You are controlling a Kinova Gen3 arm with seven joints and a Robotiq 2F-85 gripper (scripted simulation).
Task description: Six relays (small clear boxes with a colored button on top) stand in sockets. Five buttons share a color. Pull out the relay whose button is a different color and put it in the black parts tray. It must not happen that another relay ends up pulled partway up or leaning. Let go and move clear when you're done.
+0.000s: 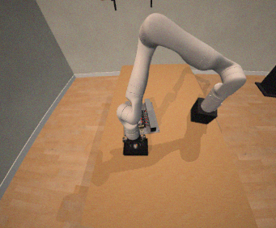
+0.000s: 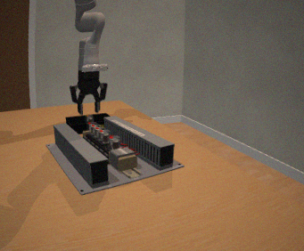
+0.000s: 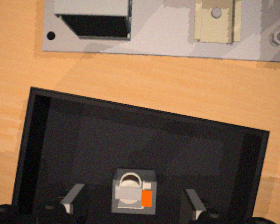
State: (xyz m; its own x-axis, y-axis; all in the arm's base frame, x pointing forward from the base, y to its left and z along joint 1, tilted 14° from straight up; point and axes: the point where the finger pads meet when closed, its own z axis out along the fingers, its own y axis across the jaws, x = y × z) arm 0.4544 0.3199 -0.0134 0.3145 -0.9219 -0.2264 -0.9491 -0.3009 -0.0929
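My gripper is now 40 mm above the relay. From my hand the other things lie so: black parts tray (50 mm below).
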